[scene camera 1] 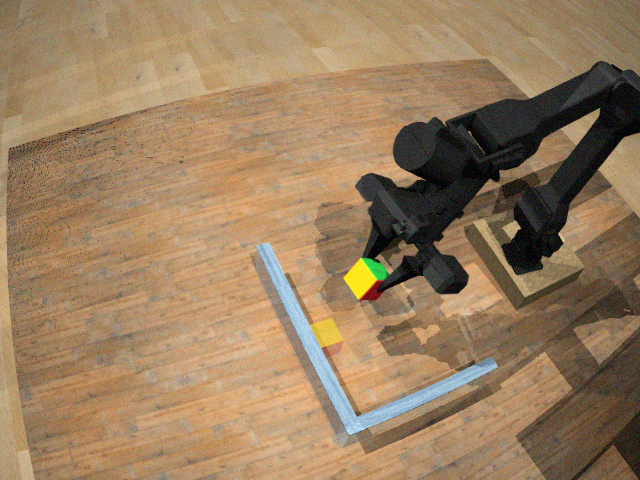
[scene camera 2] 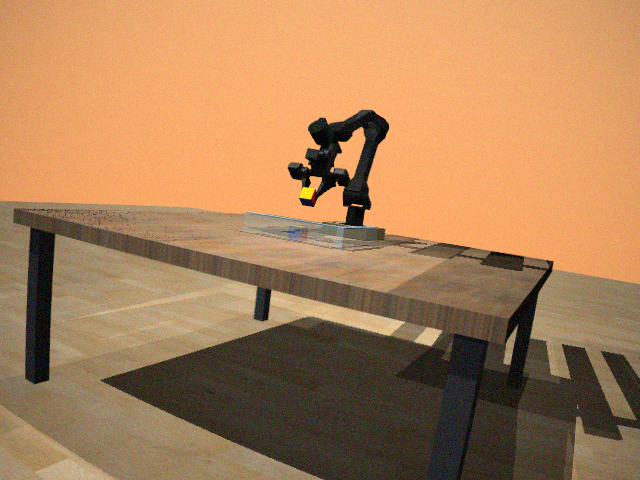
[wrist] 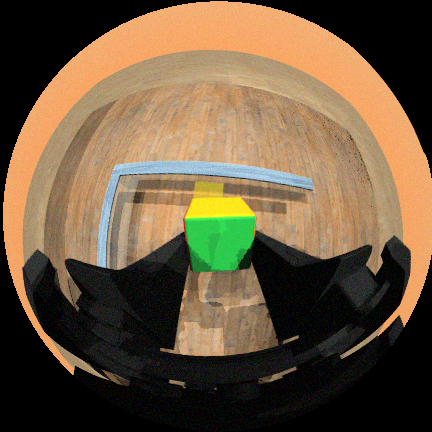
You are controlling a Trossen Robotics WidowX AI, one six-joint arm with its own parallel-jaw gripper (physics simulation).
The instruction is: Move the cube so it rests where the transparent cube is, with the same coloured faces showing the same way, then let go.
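Places are measured from the arm's base along level axes (x right, y ahead, z up), in metres.
Pixels of known places: gripper, fingertip midpoint: [scene camera 1: 370, 278] [scene camera 2: 309, 196] [wrist: 218, 236]; arm's base, link origin: [scene camera 1: 522, 257] [scene camera 2: 354, 225] [wrist: 200, 383].
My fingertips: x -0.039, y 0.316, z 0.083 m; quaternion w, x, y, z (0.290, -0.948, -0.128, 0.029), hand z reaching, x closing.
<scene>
Ahead of a thing's pixels: the offset from my fingertips to its top centre.
The solid cube @(dx -0.001, dy +0.003, dz +0.027 m) [scene camera 1: 361, 279] [scene camera 2: 307, 195] [wrist: 220, 240] is held in the air above the table, tilted. Its yellow face points forward and up, green faces the wrist camera, red shows at one side, and blue shows underneath in scene camera 2. My gripper [scene camera 1: 374, 273] [scene camera 2: 311, 191] [wrist: 218, 236] is shut on it, one finger at each side. The transparent cube @(dx -0.023, dy +0.058, dz -0.085 m) [scene camera 1: 327, 332] [scene camera 2: 296, 233] [wrist: 209, 189] sits flat on the table, yellow on top, with blue and red sides in scene camera 2. In the wrist view the held cube hides its lower part.
An L-shaped see-through wall with a light blue top edge [scene camera 1: 294, 304] [wrist: 200, 168] stands close beside the transparent cube, on the side away from the arm's base. Its shorter arm [scene camera 1: 429, 391] runs toward the base side. The robot's base block [scene camera 1: 555, 271] [scene camera 2: 371, 233] stands behind.
</scene>
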